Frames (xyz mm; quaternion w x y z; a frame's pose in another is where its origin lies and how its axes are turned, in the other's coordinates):
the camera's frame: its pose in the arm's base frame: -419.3 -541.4 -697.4 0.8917 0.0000 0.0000 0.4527
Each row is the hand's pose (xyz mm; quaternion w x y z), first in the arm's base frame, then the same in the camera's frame.
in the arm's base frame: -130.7 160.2 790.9 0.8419 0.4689 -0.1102 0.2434
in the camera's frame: 736.7 181.1 1488.3 0.8609 0.3682 -0.3105 -0.1641
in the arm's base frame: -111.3 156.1 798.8 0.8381 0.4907 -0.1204 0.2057
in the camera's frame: 744.9 163.0 1496.2 0.8404 0.3830 -0.3295 -0.1960
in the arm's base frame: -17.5 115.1 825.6 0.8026 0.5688 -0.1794 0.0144
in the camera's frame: 767.1 63.1 1523.0 0.7221 0.4260 -0.4174 -0.3505
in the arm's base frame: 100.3 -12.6 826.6 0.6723 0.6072 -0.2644 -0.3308
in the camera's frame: 733.5 -107.4 1524.0 0.4497 0.4217 -0.5106 -0.5993
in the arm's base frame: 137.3 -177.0 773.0 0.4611 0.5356 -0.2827 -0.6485
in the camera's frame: 622.7 -234.3 1470.4 0.1176 0.3496 -0.4945 -0.7870
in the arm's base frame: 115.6 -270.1 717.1 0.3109 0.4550 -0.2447 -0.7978
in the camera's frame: 534.7 -271.7 1414.5 0.0839 -0.2949 0.4242 0.8521
